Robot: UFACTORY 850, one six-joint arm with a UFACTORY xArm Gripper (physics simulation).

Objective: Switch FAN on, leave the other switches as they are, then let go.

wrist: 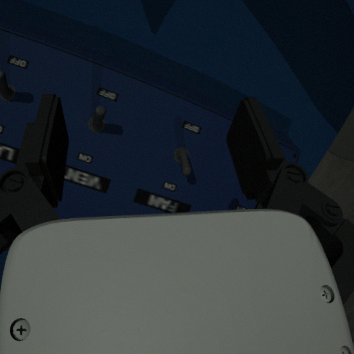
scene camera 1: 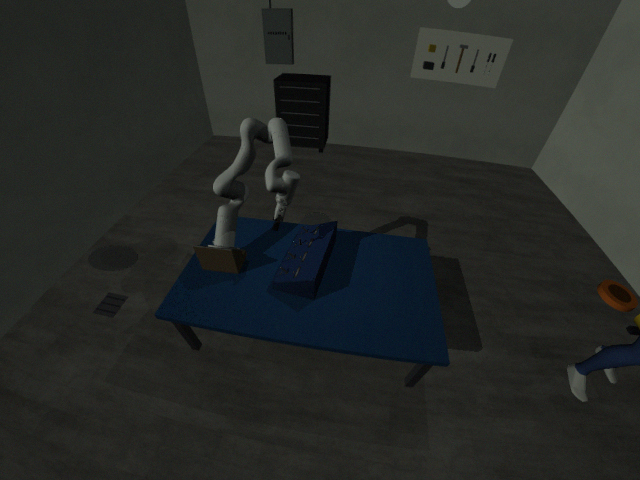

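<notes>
The blue switch panel (scene camera 1: 298, 285) (wrist: 137, 152) stands on the table. In the wrist view, the FAN switch (wrist: 183, 160) has its lever tilted toward its ON label (wrist: 170, 186). The switch labelled VEN... (wrist: 99, 118), partly covered, has its lever tilted toward OFF. Another lever (wrist: 5, 87) at the left edge leans toward its OFF label. The PUMP switch cannot be made out behind the right finger. My gripper (scene camera 1: 277, 225) (wrist: 151, 115) is open and empty, above the panel's far left side in the scene view, apart from the levers.
The blue table (scene camera 1: 382, 310) carries the panel and a brown box-like block (scene camera 1: 219, 259) by the arm's base. A dark drawer cabinet (scene camera 1: 302, 98) stands behind. A person's legs (scene camera 1: 610, 357) and an orange ring-like object (scene camera 1: 604, 294) show at the right.
</notes>
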